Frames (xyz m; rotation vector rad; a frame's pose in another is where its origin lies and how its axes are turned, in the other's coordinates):
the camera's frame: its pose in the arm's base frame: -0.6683 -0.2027 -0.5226 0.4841 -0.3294 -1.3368
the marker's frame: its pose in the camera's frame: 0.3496 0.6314 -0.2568 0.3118 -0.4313 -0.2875
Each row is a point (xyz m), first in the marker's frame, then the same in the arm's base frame.
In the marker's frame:
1: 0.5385 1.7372 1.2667
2: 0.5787 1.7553 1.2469
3: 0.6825 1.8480 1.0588
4: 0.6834 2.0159 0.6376
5: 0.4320 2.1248 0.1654
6: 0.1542 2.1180 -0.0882
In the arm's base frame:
1: 0.1144 -0.7617 1.7529
2: 0.1289 -0.8076 1.7580
3: 0.2938 -0.9687 1.7184
4: 0.7027 -1.1043 1.5768
5: 1.1812 -1.0065 1.3328
6: 1.4365 -0.8106 1.1380

